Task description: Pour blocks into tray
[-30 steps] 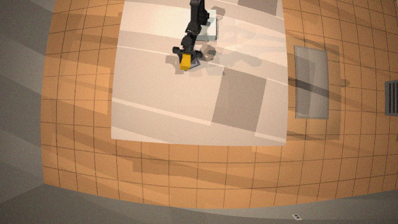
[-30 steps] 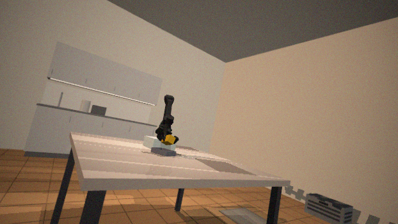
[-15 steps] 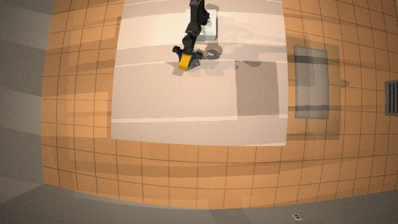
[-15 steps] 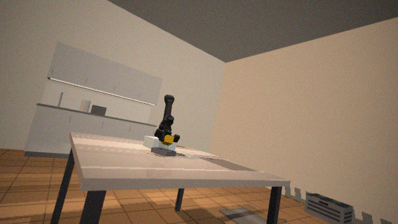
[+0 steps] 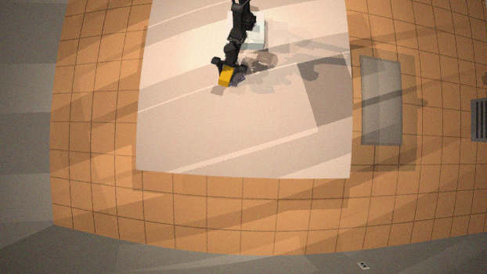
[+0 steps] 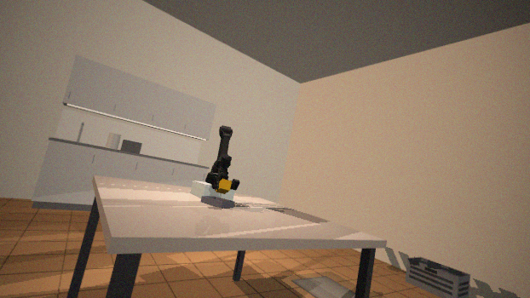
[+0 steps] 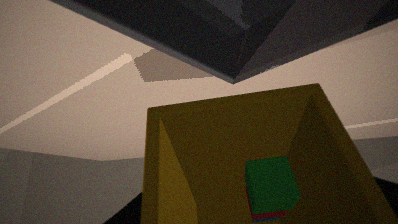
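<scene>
Now: the green block 10 mm behind my gripper tip, 20 mm to the left of it and 10 mm above it. Also, from my gripper tip: yellow square cup: 10 mm ahead, 30 mm above; then red block: 10 mm ahead, 20 mm to the left, 10 mm above.
</scene>
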